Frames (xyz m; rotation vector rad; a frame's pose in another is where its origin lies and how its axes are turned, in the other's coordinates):
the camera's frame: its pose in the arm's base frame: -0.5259 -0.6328 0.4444 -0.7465 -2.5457 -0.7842
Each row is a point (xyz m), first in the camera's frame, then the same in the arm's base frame.
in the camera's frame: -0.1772 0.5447 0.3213
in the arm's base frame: -0.1291 -0.1221 0.3298
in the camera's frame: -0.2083 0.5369 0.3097
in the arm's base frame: -0.1069 -0.1463 0.3206
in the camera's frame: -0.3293 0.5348 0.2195
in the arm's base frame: 0.0045 -0.2475 0.3310
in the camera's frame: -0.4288 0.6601 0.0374
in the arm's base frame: 0.1907 -0.3064 0.4746
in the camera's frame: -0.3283 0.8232 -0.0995
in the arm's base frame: 0.2324 -0.2362 0.6955
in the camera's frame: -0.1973 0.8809 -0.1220
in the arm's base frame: 0.1669 -0.1600 0.7998
